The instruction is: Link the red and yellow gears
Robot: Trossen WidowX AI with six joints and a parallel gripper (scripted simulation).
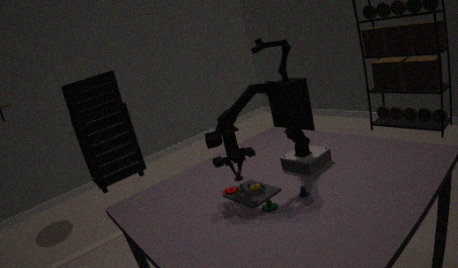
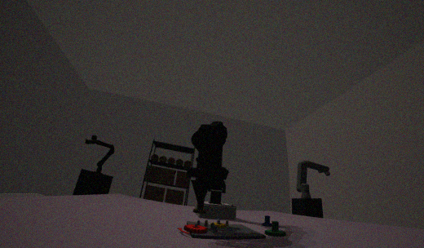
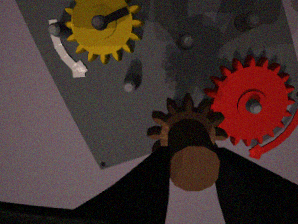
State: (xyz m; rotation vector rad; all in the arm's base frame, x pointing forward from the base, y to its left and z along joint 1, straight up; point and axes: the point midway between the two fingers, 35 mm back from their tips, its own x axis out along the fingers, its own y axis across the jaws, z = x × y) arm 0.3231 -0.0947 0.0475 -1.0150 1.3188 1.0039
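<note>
Now: the red gear 60 mm below my gripper tip, 50 mm ahead of it and 10 mm to the right of it. Also, from my gripper tip: green gear: 250 mm to the left, 60 mm below, 20 mm ahead; then blue gear: 290 mm to the left, 120 mm behind, 60 mm below; then yellow gear: 70 mm to the left, 60 mm below, 30 mm behind.
</note>
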